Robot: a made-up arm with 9 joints.
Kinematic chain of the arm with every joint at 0, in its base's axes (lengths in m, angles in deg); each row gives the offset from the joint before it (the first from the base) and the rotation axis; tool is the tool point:
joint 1: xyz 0 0 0.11 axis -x
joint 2: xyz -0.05 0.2 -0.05 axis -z
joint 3: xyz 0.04 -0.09 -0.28 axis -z
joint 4: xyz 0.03 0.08 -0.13 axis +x
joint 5: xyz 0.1 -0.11 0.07 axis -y
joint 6: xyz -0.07 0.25 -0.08 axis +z
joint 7: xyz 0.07 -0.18 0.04 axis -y
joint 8: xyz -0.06 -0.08 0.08 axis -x
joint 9: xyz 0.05 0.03 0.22 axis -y
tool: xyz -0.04 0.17 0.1
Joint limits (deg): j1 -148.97..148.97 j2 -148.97..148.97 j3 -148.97..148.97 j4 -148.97..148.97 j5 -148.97..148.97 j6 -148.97..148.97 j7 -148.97..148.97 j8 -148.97..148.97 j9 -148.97..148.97
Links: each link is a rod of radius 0.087 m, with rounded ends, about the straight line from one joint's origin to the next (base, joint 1, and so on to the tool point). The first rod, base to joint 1, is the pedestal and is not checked.
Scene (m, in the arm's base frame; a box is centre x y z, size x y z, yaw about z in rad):
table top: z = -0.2
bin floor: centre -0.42 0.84 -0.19 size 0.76 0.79 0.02 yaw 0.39
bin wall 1: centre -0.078 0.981 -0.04 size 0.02 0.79 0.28 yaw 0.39
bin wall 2: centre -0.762 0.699 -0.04 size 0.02 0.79 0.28 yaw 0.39
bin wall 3: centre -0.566 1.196 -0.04 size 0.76 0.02 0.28 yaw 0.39
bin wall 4: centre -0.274 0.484 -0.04 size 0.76 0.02 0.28 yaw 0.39
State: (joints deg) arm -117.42 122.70 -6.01 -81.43 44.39 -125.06 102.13 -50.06 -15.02
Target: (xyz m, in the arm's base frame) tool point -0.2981 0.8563 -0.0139
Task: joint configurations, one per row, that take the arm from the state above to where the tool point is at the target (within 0.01 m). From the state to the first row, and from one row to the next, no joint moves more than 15 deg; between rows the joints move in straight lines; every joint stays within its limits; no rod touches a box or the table.
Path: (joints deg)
1: -110.23 126.96 -1.35 -77.57 46.12 -133.03 104.78 -37.08 -14.19
2: -103.05 131.22 3.31 -73.70 47.84 -141.00 107.43 -24.09 -13.36
3: -95.86 135.48 7.98 -69.84 49.57 -148.97 110.08 -11.11 -12.54

